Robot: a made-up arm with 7 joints. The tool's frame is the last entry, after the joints. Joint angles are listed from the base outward.
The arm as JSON. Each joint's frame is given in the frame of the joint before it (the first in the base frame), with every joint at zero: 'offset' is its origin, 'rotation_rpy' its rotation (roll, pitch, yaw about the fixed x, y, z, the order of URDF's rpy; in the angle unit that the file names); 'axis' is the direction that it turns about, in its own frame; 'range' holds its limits. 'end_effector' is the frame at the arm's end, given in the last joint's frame.
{
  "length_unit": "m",
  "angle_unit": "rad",
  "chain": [
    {
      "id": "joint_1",
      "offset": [
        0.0,
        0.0,
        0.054
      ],
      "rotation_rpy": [
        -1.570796,
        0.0,
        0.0
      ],
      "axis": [
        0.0,
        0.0,
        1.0
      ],
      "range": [
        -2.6,
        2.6
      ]
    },
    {
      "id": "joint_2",
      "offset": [
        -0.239,
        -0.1,
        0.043
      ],
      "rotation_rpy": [
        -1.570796,
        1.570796,
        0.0
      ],
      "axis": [
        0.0,
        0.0,
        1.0
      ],
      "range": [
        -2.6,
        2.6
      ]
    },
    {
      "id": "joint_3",
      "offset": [
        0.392,
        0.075,
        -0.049
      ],
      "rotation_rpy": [
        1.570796,
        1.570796,
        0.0
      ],
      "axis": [
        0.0,
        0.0,
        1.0
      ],
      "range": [
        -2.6,
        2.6
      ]
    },
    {
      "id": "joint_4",
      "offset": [
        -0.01,
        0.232,
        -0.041
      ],
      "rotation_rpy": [
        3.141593,
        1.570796,
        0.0
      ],
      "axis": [
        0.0,
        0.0,
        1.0
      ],
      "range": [
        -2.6,
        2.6
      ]
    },
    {
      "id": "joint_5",
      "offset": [
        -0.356,
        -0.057,
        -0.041
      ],
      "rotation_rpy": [
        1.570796,
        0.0,
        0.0
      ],
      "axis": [
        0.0,
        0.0,
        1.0
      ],
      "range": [
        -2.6,
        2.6
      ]
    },
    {
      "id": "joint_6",
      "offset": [
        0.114,
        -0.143,
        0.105
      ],
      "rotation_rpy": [
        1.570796,
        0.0,
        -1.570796
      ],
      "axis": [
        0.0,
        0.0,
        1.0
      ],
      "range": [
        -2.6,
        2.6
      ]
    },
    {
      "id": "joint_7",
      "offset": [
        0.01,
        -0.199,
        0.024
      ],
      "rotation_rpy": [
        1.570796,
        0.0,
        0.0
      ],
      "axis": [
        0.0,
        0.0,
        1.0
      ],
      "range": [
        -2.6,
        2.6
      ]
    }
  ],
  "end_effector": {
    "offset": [
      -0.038,
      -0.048,
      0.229
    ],
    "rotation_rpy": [
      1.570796,
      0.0,
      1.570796
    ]
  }
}
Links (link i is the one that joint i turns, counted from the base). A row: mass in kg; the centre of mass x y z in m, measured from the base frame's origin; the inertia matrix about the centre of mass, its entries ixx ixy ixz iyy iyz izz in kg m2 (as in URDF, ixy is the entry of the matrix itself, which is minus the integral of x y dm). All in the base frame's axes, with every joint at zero. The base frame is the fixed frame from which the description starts. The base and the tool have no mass.
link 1: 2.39; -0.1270 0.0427 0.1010; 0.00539 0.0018 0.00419 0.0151 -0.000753 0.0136
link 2: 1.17; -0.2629 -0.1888 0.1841; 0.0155 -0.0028 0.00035 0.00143 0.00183 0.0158
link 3: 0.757; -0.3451 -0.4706 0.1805; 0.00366 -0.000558 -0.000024 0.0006 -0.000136 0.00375
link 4: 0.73; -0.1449 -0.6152 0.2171; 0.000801 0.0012 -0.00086 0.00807 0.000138 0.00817
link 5: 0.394; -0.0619 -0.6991 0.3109; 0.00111 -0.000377 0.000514 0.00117 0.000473 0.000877
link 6: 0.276; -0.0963 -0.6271 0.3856; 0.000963 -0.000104 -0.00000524 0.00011 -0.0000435 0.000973
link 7: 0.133; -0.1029 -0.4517 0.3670; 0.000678 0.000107 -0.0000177 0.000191 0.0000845 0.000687
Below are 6 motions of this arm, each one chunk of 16 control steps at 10 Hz.
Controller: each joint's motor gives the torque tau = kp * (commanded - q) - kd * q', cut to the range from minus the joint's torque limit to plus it. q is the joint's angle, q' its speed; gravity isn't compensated. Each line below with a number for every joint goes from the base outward.
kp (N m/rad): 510 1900 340 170 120 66 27
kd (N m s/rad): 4.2 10 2.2 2 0.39 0.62 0.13
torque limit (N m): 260 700 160 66 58 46 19
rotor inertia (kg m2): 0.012 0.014 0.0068 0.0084 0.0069 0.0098 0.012
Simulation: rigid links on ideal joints. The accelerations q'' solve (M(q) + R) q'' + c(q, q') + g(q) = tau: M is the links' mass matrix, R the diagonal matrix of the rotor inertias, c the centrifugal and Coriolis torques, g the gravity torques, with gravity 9.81 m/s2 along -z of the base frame. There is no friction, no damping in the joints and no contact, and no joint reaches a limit. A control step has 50 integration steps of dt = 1/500 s. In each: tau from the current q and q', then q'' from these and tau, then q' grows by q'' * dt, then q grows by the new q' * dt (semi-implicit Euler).
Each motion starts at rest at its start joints. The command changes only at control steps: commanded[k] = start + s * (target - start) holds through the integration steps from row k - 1 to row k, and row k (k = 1, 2, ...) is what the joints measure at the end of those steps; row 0 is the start. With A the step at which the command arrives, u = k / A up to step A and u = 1 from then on. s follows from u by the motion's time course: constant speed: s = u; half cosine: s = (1 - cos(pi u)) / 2; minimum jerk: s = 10 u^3 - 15 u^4 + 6 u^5; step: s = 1 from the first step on.
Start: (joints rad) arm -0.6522 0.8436 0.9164 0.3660 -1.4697 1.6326 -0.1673
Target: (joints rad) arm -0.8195 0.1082 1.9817 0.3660 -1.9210 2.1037 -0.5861
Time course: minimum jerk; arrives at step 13
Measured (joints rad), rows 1 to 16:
1: -0.6920 0.8463 0.9215 0.4031 -1.4666 1.6449 -0.1671
2: -0.7089 0.8268 0.9823 0.4135 -1.5112 1.6617 -0.1838
3: -0.6979 0.7826 1.0369 0.3634 -1.5368 1.6631 -0.2095
4: -0.7091 0.7195 1.1480 0.3641 -1.5832 1.7044 -0.2510
5: -0.7555 0.6354 1.3081 0.3848 -1.6448 1.7561 -0.3071
6: -0.7652 0.5383 1.4629 0.3624 -1.6905 1.7950 -0.3699
7: -0.7840 0.4363 1.6099 0.3750 -1.7371 1.8566 -0.4313
8: -0.8070 0.3302 1.7608 0.4056 -1.8059 1.9225 -0.4890
9: -0.8132 0.2384 1.8524 0.3977 -1.8506 1.9818 -0.5325
10: -0.8258 0.1700 1.9290 0.4050 -1.8957 2.0396 -0.5652
11: -0.8276 0.1293 1.9704 0.4064 -1.9153 2.0812 -0.5831
12: -0.8309 0.1137 1.9724 0.3993 -1.9127 2.1033 -0.5872
13: -0.8306 0.1112 1.9764 0.3986 -1.9181 2.1113 -0.5865
14: -0.8297 0.1117 1.9722 0.4008 -1.9148 2.1148 -0.5851
15: -0.8305 0.1115 1.9743 0.3988 -1.9167 2.1137 -0.5859
16: -0.8305 0.1115 1.9745 0.3984 -1.9165 2.1136 -0.5861

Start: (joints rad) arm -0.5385 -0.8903 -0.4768 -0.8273 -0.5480 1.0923 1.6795
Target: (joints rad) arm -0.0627 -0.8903 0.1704 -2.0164 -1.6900 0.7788 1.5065
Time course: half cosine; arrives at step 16
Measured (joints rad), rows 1 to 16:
1: -0.5493 -0.8891 -0.4764 -0.8730 -0.5684 1.0727 1.6776
2: -0.5304 -0.8911 -0.4561 -0.8954 -0.6024 1.0695 1.6742
3: -0.5091 -0.8925 -0.4284 -0.9496 -0.6594 1.0514 1.6643
4: -0.4845 -0.8919 -0.3900 -1.0336 -0.7294 1.0225 1.6518
5: -0.4479 -0.8908 -0.3394 -1.1143 -0.8145 0.9992 1.6392
6: -0.4101 -0.8879 -0.2830 -1.2243 -0.9107 0.9644 1.6230
7: -0.3657 -0.8852 -0.2186 -1.3368 -1.0109 0.9309 1.6059
8: -0.3190 -0.8836 -0.1520 -1.4519 -1.1173 0.8992 1.5896
9: -0.2722 -0.8829 -0.0858 -1.5720 -1.2253 0.8672 1.5731
10: -0.2257 -0.8832 -0.0229 -1.6819 -1.3312 0.8401 1.5575
11: -0.1830 -0.8840 0.0334 -1.7832 -1.4312 0.8161 1.5430
12: -0.1456 -0.8850 0.0817 -1.8712 -1.5201 0.7959 1.5305
13: -0.1152 -0.8862 0.1203 -1.9398 -1.5943 0.7815 1.5204
14: -0.0930 -0.8873 0.1480 -1.9892 -1.6506 0.7726 1.5129
15: -0.0797 -0.8884 0.1640 -2.0165 -1.6867 0.7702 1.5085
16: -0.0755 -0.8894 0.1676 -2.0203 -1.7012 0.7745 1.5074

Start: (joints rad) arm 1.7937 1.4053 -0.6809 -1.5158 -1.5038 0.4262 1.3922
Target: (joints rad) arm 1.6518 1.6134 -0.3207 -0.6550 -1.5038 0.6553 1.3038
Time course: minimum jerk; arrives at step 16
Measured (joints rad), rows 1 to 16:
1: 1.8205 1.4056 -0.6794 -1.5115 -1.4989 0.4324 1.3926
2: 1.8240 1.4076 -0.6734 -1.4939 -1.4971 0.4363 1.3913
3: 1.7942 1.4131 -0.6602 -1.4640 -1.4994 0.4445 1.3881
4: 1.7950 1.4226 -0.6394 -1.4119 -1.4964 0.4564 1.3834
5: 1.7932 1.4362 -0.6107 -1.3390 -1.4935 0.4747 1.3769
6: 1.7645 1.4536 -0.5752 -1.2573 -1.4944 0.4971 1.3684
7: 1.7484 1.4738 -0.5353 -1.1634 -1.4928 0.5226 1.3586
8: 1.7407 1.4959 -0.4934 -1.0622 -1.4891 0.5495 1.3482
9: 1.7184 1.5198 -0.4513 -0.9658 -1.4871 0.5742 1.3380
10: 1.6986 1.5447 -0.4122 -0.8766 -1.4851 0.5959 1.3287
11: 1.6913 1.5685 -0.3801 -0.8003 -1.4838 0.6147 1.3209
12: 1.6822 1.5885 -0.3553 -0.7433 -1.4873 0.6302 1.3144
13: 1.6713 1.6025 -0.3379 -0.7052 -1.4943 0.6427 1.3092
14: 1.6692 1.6103 -0.3288 -0.6856 -1.4998 0.6506 1.3054
15: 1.6721 1.6132 -0.3259 -0.6808 -1.5028 0.6539 1.3035
16: 1.6713 1.6134 -0.3256 -0.6821 -1.5044 0.6546 1.3033

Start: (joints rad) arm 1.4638 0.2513 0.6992 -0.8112 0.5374 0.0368 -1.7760
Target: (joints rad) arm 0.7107 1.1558 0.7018 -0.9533 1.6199 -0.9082 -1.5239
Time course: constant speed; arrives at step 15
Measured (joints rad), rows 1 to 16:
1: 1.3724 0.2993 0.7083 -0.8463 0.6138 -0.0211 -1.7514
2: 1.3360 0.3546 0.7056 -0.8656 0.6862 -0.0777 -1.7265
3: 1.2843 0.4138 0.7079 -0.8742 0.7662 -0.1338 -1.7109
4: 1.2246 0.4738 0.7109 -0.8802 0.8457 -0.1902 -1.6957
5: 1.1844 0.5335 0.7103 -0.8912 0.9210 -0.2485 -1.6771
6: 1.1253 0.5940 0.7128 -0.8968 0.9988 -0.3068 -1.6590
7: 1.0744 0.6541 0.7137 -0.9038 1.0747 -0.3661 -1.6422
8: 1.0263 0.7143 0.7142 -0.9126 1.1499 -0.4255 -1.6255
9: 0.9701 0.7748 0.7155 -0.9184 1.2251 -0.4854 -1.6083
10: 0.9188 0.8351 0.7159 -0.9257 1.2992 -0.5459 -1.5914
11: 0.8687 0.8955 0.7159 -0.9338 1.3727 -0.6067 -1.5747
12: 0.8143 0.9560 0.7161 -0.9402 1.4457 -0.6679 -1.5580
13: 0.7620 1.0164 0.7159 -0.9474 1.5181 -0.7296 -1.5414
14: 0.7112 1.0769 0.7153 -0.9555 1.5900 -0.7916 -1.5250
15: 0.6581 1.1374 0.7148 -0.9628 1.6615 -0.8541 -1.5087
16: 0.6727 1.1483 0.7088 -0.9370 1.6322 -0.9075 -1.5117

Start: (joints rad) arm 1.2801 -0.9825 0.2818 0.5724 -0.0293 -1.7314 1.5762
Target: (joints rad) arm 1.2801 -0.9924 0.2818 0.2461 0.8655 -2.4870 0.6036
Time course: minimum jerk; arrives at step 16
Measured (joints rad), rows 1 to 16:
1: 1.2931 -0.9896 0.2884 0.5673 -0.0258 -1.7362 1.5735
2: 1.2914 -0.9877 0.2828 0.5726 -0.0159 -1.7511 1.5579
3: 1.2899 -0.9902 0.2792 0.5574 0.0133 -1.7708 1.5225
4: 1.2958 -0.9907 0.2838 0.5438 0.0653 -1.8110 1.4613
5: 1.2927 -0.9926 0.2772 0.5191 0.1344 -1.8680 1.3792
6: 1.2948 -0.9943 0.2783 0.4887 0.2234 -1.9377 1.2810
7: 1.2955 -0.9956 0.2783 0.4552 0.3244 -2.0185 1.1706
8: 1.2929 -0.9971 0.2758 0.4161 0.4309 -2.1049 1.0548
9: 1.2940 -0.9977 0.2783 0.3796 0.5374 -2.1914 0.9412
10: 1.2923 -0.9984 0.2779 0.3431 0.6347 -2.2731 0.8368
11: 1.2914 -0.9985 0.2786 0.3123 0.7185 -2.3454 0.7478
12: 1.2916 -0.9985 0.2804 0.2873 0.7847 -2.4031 0.6788
13: 1.2903 -0.9983 0.2803 0.2693 0.8303 -2.4460 0.6319
14: 1.2904 -0.9980 0.2816 0.2586 0.8568 -2.4720 0.6071
15: 1.2901 -0.9976 0.2822 0.2538 0.8666 -2.4839 0.6001
16: 1.2897 -0.9973 0.2822 0.2529 0.8671 -2.4867 0.6027

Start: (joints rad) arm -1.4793 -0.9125 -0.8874 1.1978 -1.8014 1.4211 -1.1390
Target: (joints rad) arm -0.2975 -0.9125 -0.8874 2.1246 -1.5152 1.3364 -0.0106
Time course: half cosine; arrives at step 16
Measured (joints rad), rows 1 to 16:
1: -1.4935 -0.9058 -0.9024 1.2250 -1.7919 1.4246 -1.1274
2: -1.4812 -0.9013 -0.9199 1.2721 -1.7828 1.4296 -1.0884
3: -1.4077 -0.9041 -0.8979 1.2976 -1.7943 1.4233 -1.0266
4: -1.3103 -0.9076 -0.8701 1.3323 -1.8025 1.4133 -0.9495
5: -1.2290 -0.9054 -0.8754 1.4108 -1.7842 1.4119 -0.8577
6: -1.1447 -0.9016 -0.8912 1.5101 -1.7565 1.4131 -0.7531
7: -1.0266 -0.9031 -0.8816 1.5910 -1.7423 1.4056 -0.6425
8: -0.8925 -0.9074 -0.8620 1.6603 -1.7306 1.3915 -0.5307
9: -0.7782 -0.9073 -0.8629 1.7532 -1.7023 1.3852 -0.4198
10: -0.6797 -0.9046 -0.8764 1.8606 -1.6631 1.3858 -0.3136
11: -0.5741 -0.9064 -0.8767 1.9424 -1.6309 1.3795 -0.2193
12: -0.4710 -0.9112 -0.8676 1.9989 -1.6056 1.3661 -0.1408
13: -0.3977 -0.9121 -0.8701 2.0606 -1.5754 1.3592 -0.0778
14: -0.3526 -0.9101 -0.8804 2.1211 -1.5442 1.3586 -0.0322
15: -0.3192 -0.9107 -0.8809 2.1487 -1.5264 1.3527 -0.0082
16: -0.3030 -0.9125 -0.8764 2.1462 -1.5192 1.3433 -0.0064

